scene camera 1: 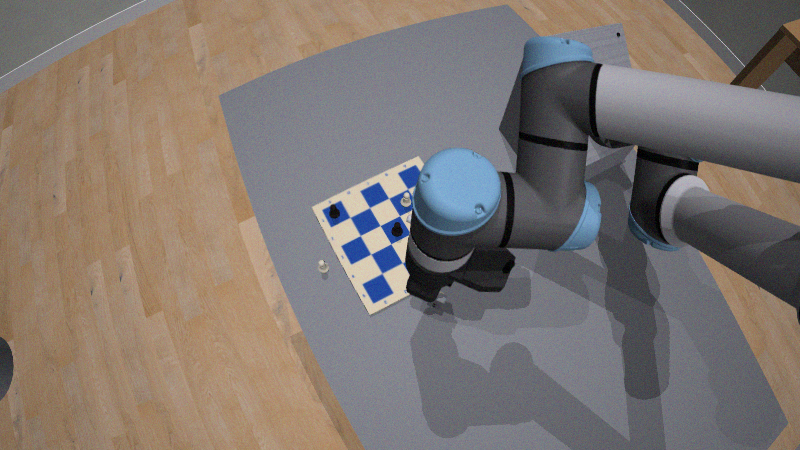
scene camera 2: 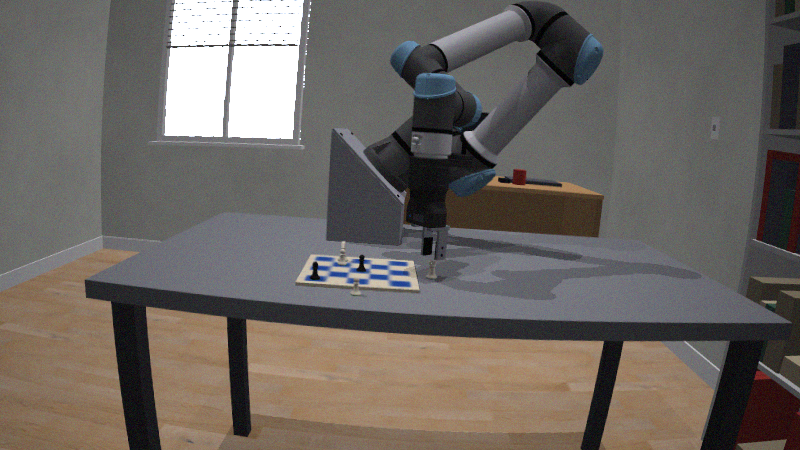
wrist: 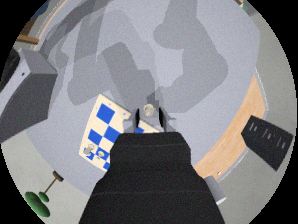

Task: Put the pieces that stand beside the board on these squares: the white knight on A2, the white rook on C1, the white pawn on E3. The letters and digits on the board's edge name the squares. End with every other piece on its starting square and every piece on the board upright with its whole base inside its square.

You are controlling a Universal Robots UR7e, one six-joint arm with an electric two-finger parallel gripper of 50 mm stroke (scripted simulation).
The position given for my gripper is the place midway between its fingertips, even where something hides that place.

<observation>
In view: my gripper (scene camera 2: 432,257).
My gripper also shows in scene camera 1 (scene camera 1: 439,293) and in the wrist view (wrist: 149,114).
</observation>
